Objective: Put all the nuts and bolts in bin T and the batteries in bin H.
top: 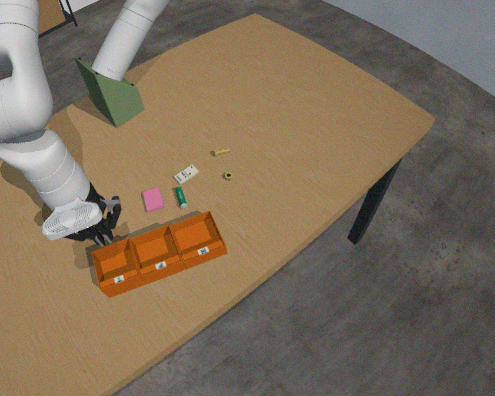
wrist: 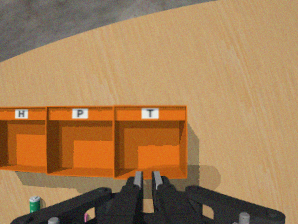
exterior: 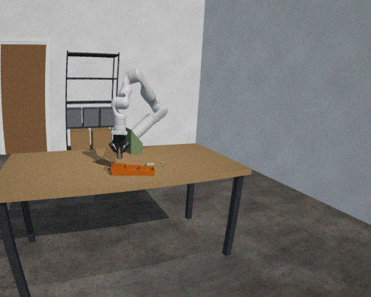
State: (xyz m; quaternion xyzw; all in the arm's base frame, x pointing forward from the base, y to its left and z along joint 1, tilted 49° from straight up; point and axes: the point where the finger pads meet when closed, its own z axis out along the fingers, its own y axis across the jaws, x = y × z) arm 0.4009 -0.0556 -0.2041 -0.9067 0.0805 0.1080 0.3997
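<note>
Now: hand 31 cm to the right of the brass bolt, 9 cm past it and 9 cm above it. Also, from my hand: pink eraser (13 cm to the left, 9 cm below, 7 cm behind); then orange bin unit (7 cm to the left, 7 cm below, 5 cm ahead); then green battery (18 cm to the left, 9 cm below, 4 cm behind).
</note>
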